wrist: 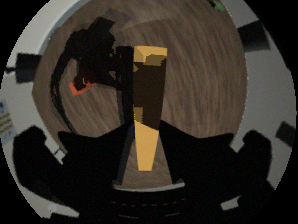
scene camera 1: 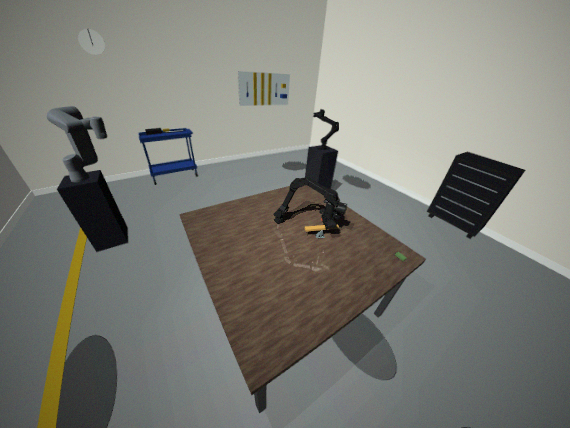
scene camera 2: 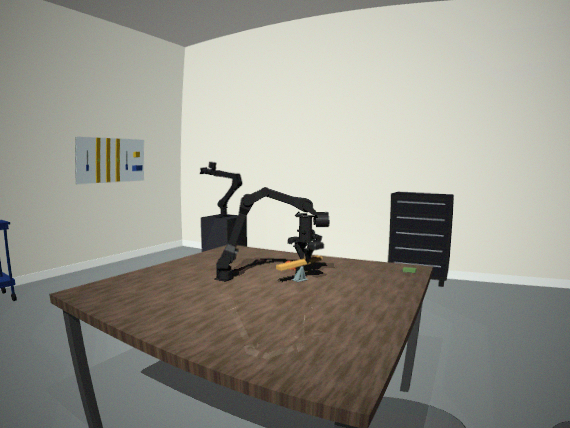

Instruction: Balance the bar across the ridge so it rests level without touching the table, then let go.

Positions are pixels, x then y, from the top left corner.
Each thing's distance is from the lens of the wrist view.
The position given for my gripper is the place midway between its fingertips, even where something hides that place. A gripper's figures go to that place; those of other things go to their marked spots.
my gripper (wrist: 147,122): 10 cm
bar (wrist: 149,70): 7 cm
